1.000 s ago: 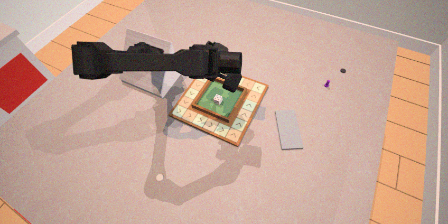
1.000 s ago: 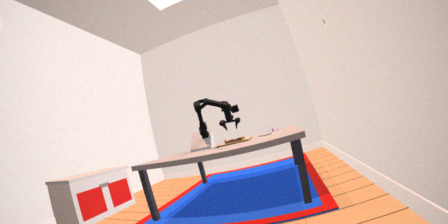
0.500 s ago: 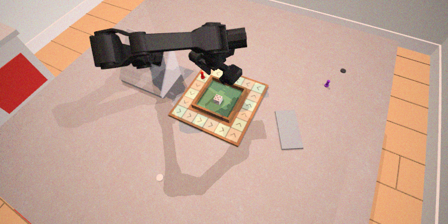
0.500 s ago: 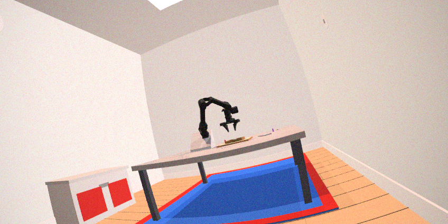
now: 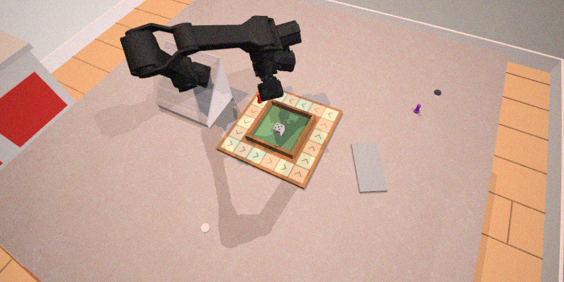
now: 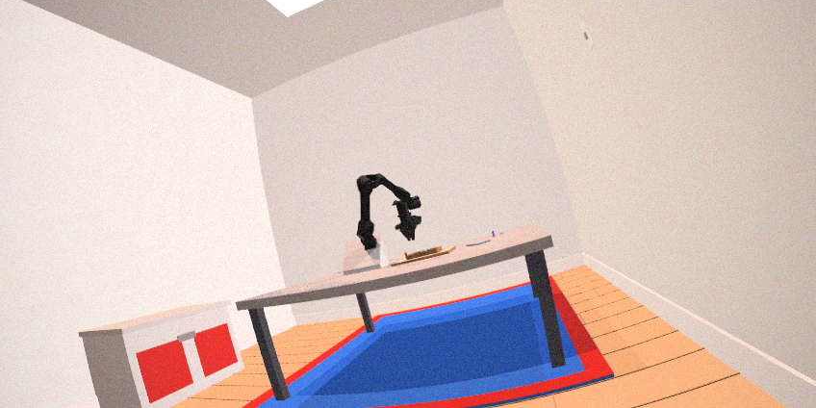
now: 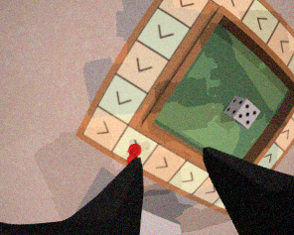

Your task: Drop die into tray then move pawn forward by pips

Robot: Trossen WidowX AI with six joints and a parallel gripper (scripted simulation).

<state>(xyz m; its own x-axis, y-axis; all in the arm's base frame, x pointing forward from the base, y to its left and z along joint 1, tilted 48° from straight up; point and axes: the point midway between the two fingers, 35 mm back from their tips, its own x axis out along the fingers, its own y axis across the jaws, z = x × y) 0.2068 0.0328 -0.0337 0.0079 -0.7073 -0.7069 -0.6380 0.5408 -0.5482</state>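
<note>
The red pawn is 70 mm below my gripper tip, 50 mm behind it and 10 mm to the left of it. The rest, counted from my gripper tip: grey flat card: 340 mm ahead, 100 mm below, 70 mm to the right; white die: 70 mm to the right, 70 mm below, 60 mm ahead; dice tray: 90 mm below, 60 mm to the right, 60 mm ahead.
</note>
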